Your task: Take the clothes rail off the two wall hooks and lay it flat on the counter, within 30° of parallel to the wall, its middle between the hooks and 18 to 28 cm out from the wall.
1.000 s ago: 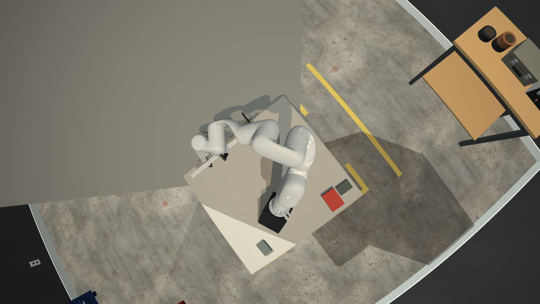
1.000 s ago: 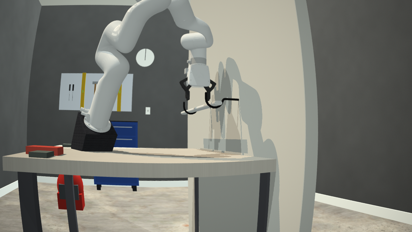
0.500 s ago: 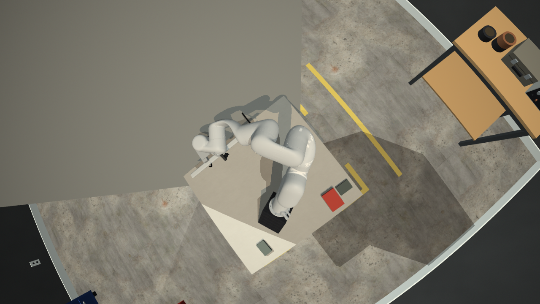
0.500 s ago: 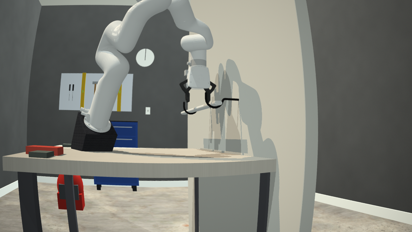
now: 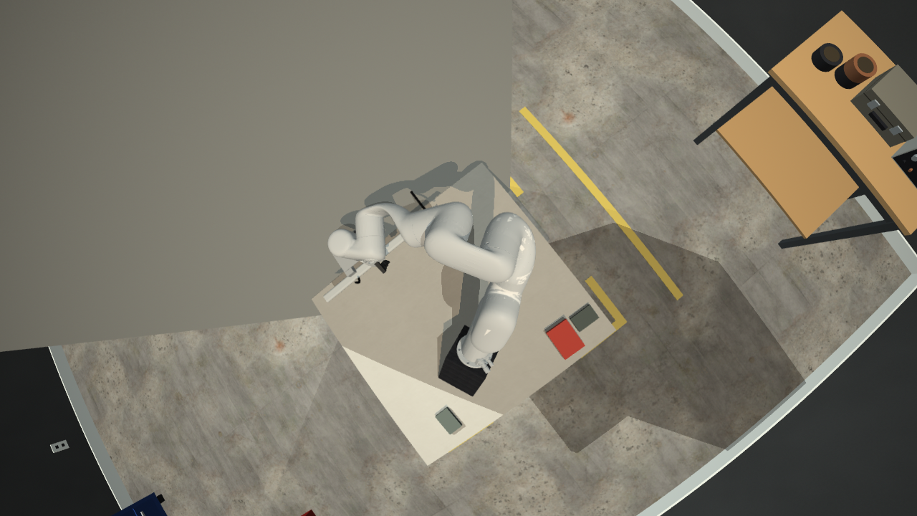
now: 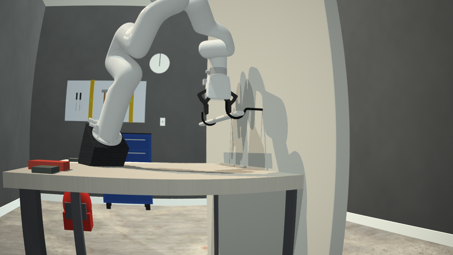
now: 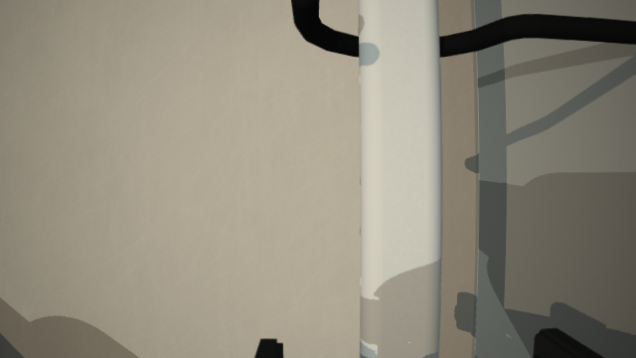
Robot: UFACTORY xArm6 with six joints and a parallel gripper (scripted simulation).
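My gripper is now 3 cm above the clothes rail. Also, from my hand: red block: 63 cm behind, 33 cm to the right, 21 cm below; wall: 20 cm above, 12 cm ahead, 5 cm to the right.
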